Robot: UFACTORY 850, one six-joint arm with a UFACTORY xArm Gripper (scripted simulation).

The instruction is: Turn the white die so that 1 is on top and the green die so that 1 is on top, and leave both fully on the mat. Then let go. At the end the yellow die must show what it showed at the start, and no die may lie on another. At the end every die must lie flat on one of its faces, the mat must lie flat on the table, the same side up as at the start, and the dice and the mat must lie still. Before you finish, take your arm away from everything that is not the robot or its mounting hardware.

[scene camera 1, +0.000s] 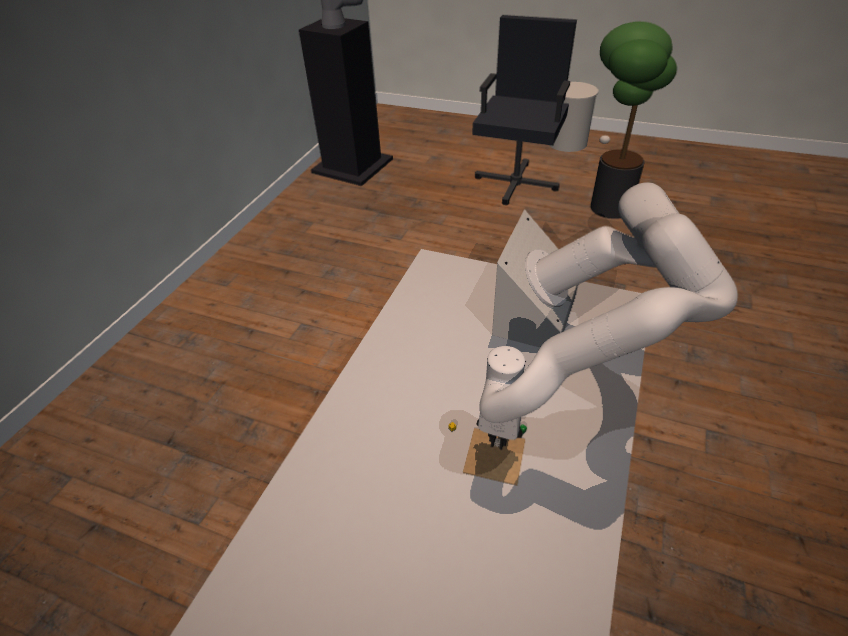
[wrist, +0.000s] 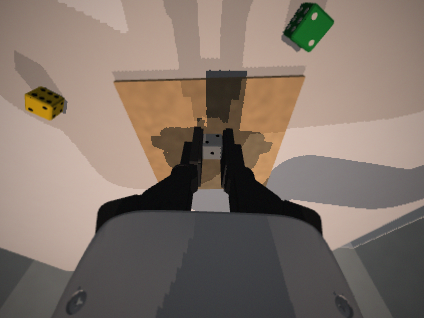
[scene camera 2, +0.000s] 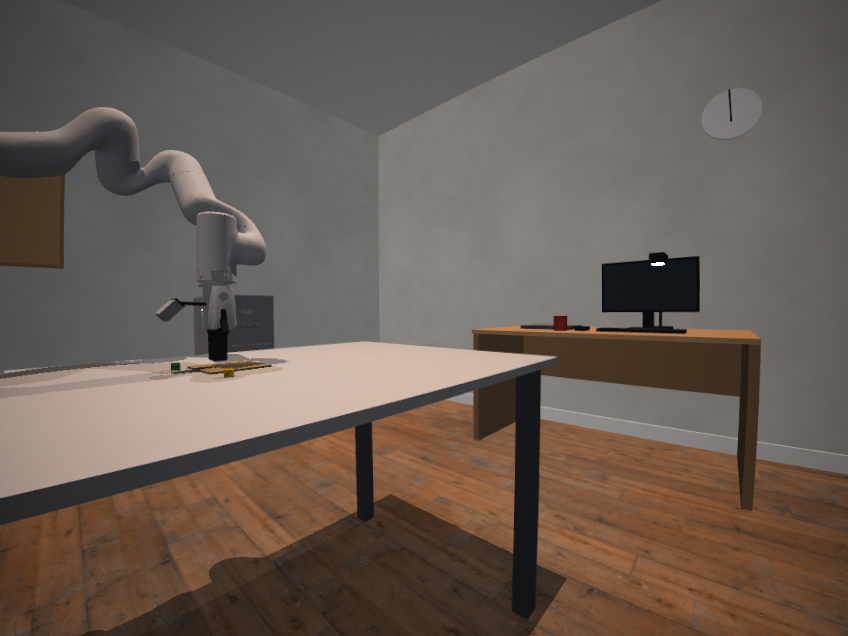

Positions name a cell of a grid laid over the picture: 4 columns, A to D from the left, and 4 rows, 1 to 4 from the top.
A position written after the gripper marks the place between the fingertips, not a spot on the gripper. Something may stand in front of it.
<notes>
In view: the gripper (scene camera 2: B3), a mat (scene camera 1: C3), a yellow die (wrist: A2) and a green die (wrist: C1).
The mat also shows in the wrist view (wrist: B2). The gripper shows as well in scene camera 1 (scene camera 1: C3) and in the wrist view (wrist: C2).
</notes>
